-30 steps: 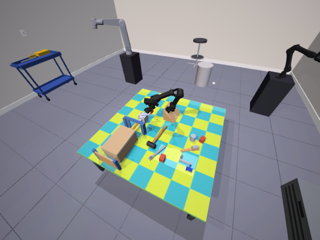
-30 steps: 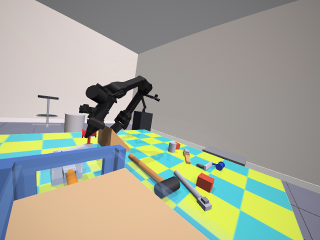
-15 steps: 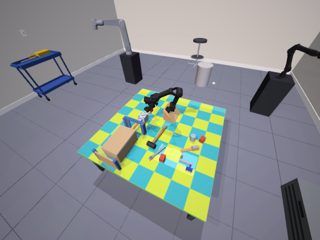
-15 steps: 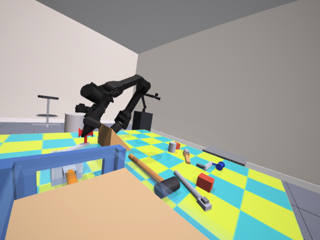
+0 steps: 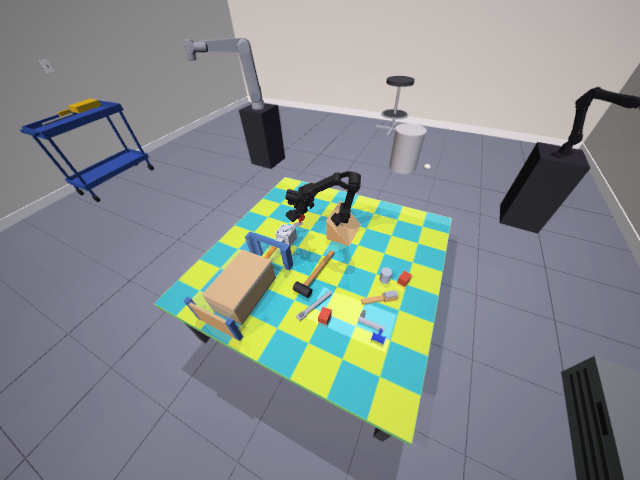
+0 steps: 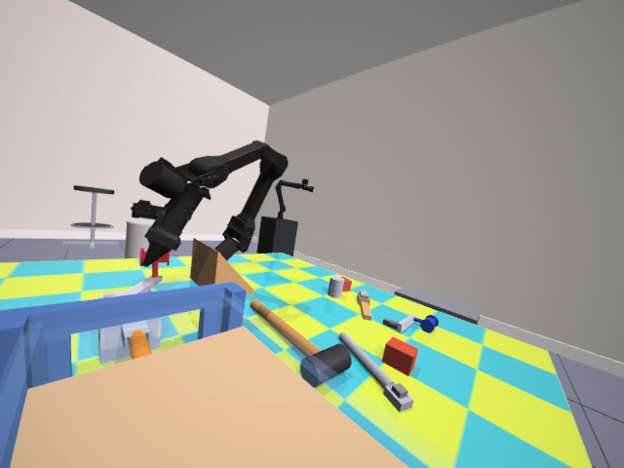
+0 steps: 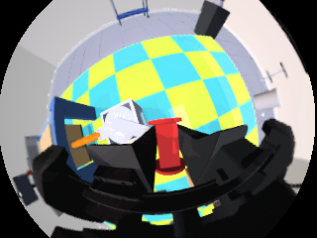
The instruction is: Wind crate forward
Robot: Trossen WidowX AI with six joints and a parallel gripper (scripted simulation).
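Right now my gripper tip is 10 cm above the grey winch, 8 cm short of it and 4 cm to the left of it. From my gripper tip the other things lie so: brush 62 cm to the left, 22 cm ahead, 11 cm below; winch handle 4 cm ahead, 3 cm below; red grip 2 cm to the left.
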